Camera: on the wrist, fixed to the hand. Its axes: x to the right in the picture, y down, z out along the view.
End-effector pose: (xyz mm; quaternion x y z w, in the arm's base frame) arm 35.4 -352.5 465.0 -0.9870 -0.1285 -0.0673 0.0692
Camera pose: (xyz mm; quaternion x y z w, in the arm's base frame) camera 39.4 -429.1 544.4 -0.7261 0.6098 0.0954 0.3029
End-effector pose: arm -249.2 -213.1 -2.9 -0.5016 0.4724 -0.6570 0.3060
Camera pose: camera -337.5 -206.4 -68.7 0.0403 0.5072 -0.2808 0.8138
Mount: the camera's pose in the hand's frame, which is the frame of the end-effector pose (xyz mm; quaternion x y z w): -2.9 64.9 -89.2 0.2199 -0.0619 0.7222 0.6529
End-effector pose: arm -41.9 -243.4 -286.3 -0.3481 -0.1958 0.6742 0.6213
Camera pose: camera -23.9 -271.1 -391.6 0.1903 -0.2333 -0.9534 0.0168
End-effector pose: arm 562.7 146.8 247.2 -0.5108 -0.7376 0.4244 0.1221
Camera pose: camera 660.9 196.7 253.6 0.8131 0.0269 -0.5591 0.1601
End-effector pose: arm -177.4 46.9 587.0 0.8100 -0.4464 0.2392 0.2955
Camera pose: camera -246.0 82.6 665.7 -0.2863 0.8421 -0.4176 0.1856
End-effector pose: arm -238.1 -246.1 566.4 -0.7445 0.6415 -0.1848 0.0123
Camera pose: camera -326.1 -235.3 632.2 -0.0315 0.9150 -0.2067 0.3449
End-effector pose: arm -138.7 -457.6 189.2 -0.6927 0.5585 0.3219 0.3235
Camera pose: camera -195.4 -538.8 237.8 0.0421 0.9156 0.3639 0.1656
